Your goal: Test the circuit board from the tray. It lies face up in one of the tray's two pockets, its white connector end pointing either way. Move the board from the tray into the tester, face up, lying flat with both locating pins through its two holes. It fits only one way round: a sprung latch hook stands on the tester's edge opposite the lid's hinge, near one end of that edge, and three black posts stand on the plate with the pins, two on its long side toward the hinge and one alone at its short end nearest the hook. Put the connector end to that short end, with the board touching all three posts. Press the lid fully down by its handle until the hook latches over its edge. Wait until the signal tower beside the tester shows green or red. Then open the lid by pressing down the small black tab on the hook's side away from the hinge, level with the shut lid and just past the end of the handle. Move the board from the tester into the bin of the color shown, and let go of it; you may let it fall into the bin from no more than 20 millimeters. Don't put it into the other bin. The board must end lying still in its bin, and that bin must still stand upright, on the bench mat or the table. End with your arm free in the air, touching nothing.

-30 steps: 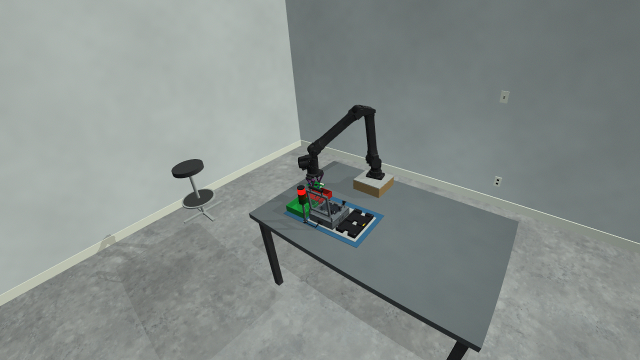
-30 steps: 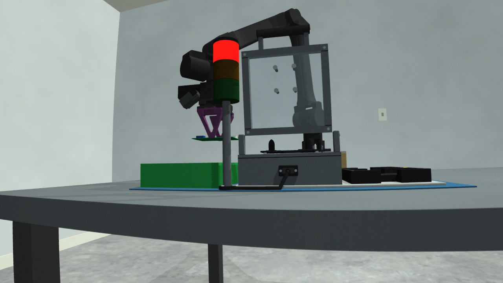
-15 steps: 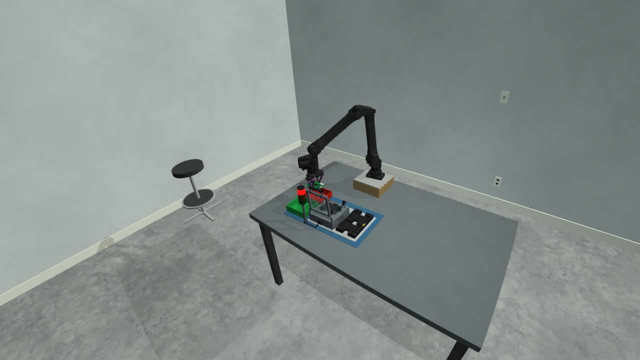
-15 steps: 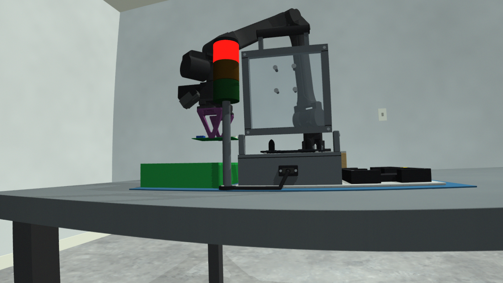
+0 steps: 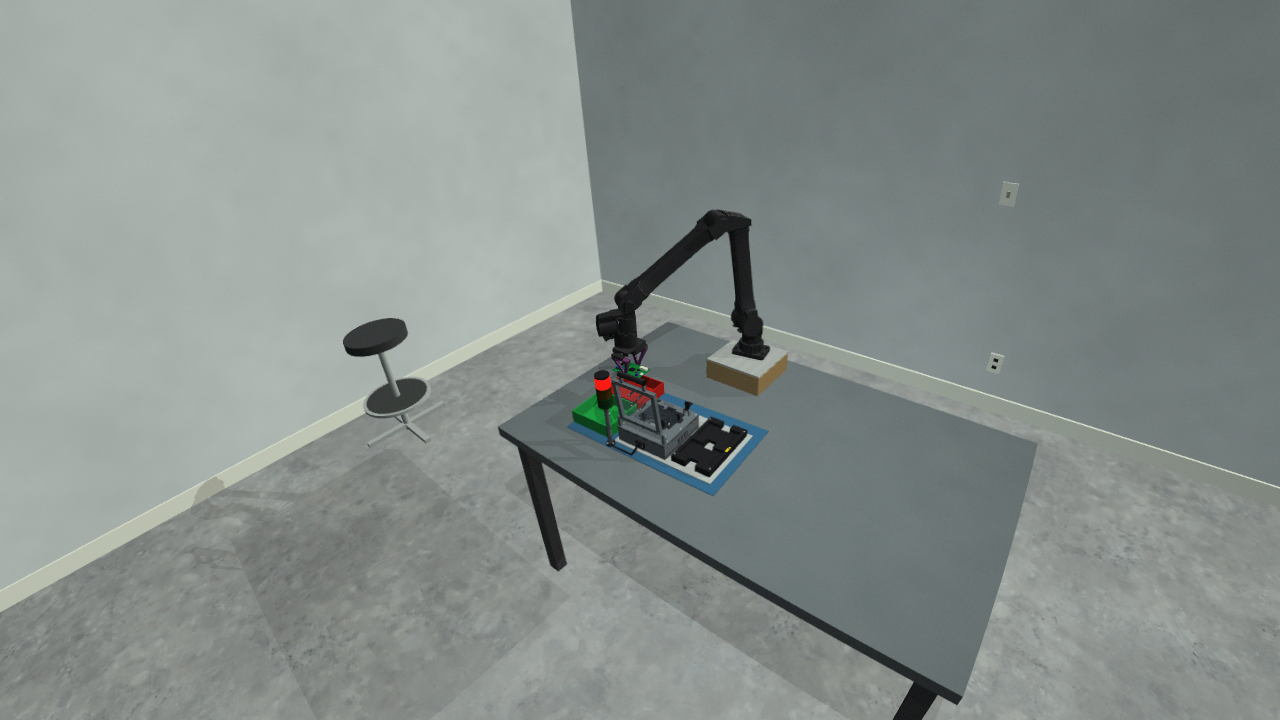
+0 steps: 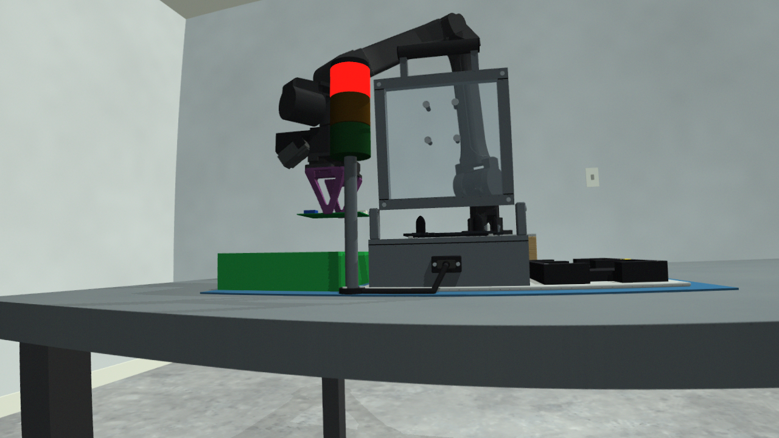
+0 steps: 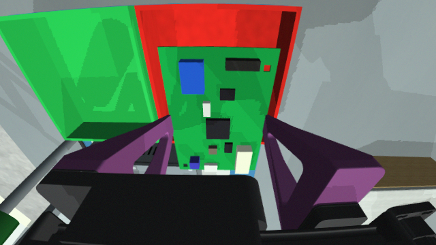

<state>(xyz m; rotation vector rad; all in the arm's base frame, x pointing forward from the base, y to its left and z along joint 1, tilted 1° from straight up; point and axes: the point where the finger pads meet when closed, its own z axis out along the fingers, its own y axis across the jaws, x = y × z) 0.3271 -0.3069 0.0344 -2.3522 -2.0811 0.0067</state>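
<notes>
The red bin is 10 cm below my hand. Round my hand: green circuit board (right at my hand); then green bin (15 cm ahead, 2 cm to the right, 10 cm below); then black tester plate (14 cm ahead, 19 cm to the left, 5 cm below).
</notes>
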